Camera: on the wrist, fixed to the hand. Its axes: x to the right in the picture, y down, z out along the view.
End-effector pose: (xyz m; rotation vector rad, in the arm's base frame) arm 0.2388 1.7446 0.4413 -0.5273 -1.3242 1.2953
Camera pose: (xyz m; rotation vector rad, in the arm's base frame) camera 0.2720 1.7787 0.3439 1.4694 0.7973 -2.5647
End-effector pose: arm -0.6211 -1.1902 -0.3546 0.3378 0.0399 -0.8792
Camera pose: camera -0.5616 -1.1081 -0.3930 0.2624 -0.4248 0.6682
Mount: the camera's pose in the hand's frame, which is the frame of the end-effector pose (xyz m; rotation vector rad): -0.0167 0.0831 -0.0676 0.1025 -0.2112 1.5905
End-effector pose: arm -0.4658 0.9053 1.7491 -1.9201 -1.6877 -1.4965
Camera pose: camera -0.4320 0.8199 1.8067 -2.2695 0.0875 -0.5023
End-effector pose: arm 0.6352 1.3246 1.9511 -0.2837 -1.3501 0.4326
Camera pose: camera 0.6873 1.3941 1.8863 -1.2495 -1.0427 1.8655
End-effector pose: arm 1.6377 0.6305 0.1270 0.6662 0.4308 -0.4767
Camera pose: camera 1.6544 0.7376 0.1277 0.8405 -0.3874 0.9429
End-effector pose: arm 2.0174 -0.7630 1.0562 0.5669 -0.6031 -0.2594
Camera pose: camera 2.0502 -0.6598 1.0502 0.0275 -1.1005 1.2276
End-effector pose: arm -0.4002 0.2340 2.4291 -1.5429 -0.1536 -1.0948
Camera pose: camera -0.3935 0.1595 2.3506 -1.1376 0.7579 0.3373
